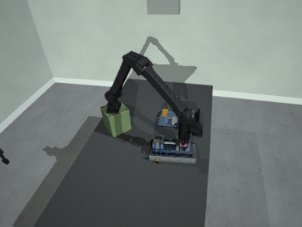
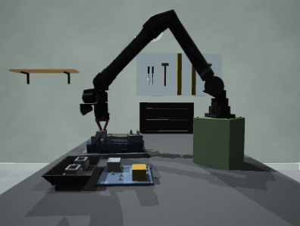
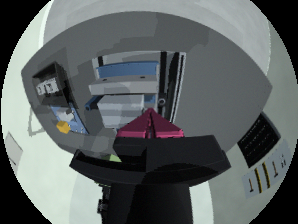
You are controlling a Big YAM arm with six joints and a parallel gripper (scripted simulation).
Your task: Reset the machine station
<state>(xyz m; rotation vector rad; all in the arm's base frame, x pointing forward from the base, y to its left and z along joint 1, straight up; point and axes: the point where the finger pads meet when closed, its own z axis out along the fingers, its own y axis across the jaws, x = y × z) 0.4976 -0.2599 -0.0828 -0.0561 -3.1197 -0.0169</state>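
Now: hand 40 mm to the right of the gray aluminum blank and 10 mm above it. From my hand the other things lie so: vise (60 mm behind, 40 mm to the left, 70 mm below); then yellow brass blank (140 mm behind, 430 mm to the left, 80 mm below).
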